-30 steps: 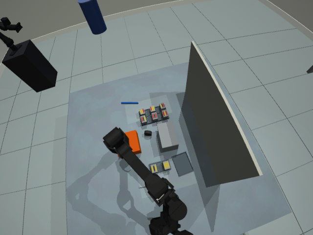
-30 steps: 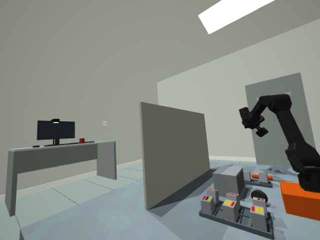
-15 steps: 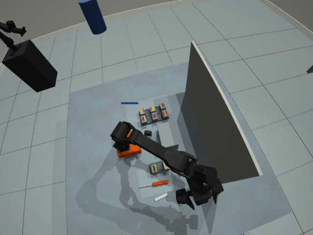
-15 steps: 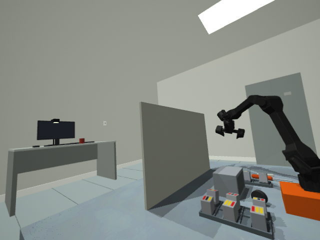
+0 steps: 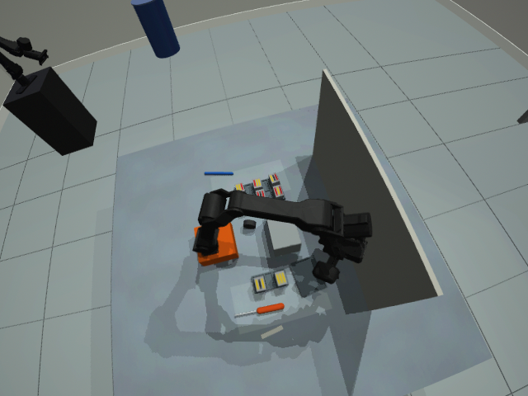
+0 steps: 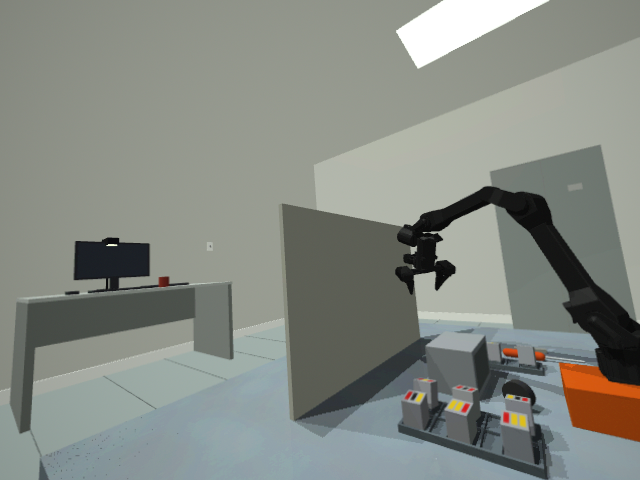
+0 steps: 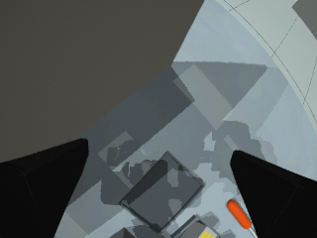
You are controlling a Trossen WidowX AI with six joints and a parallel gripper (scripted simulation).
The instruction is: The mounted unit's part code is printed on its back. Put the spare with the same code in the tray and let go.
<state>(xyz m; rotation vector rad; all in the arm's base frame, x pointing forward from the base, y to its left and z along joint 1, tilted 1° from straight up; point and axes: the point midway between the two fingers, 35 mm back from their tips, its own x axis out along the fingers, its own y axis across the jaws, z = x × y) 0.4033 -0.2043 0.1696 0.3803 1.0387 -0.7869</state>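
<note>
The grey spare lies 380 mm to the left of my gripper tip, 250 mm behind it and 150 mm below it. Round my gripper tip: tray: 190 mm below, 90 mm behind, 30 mm to the left; grey mounted unit: 220 mm to the left, 150 mm below, 130 mm behind; tall grey panel: 200 mm to the left, 100 mm ahead, 30 mm above.
</note>
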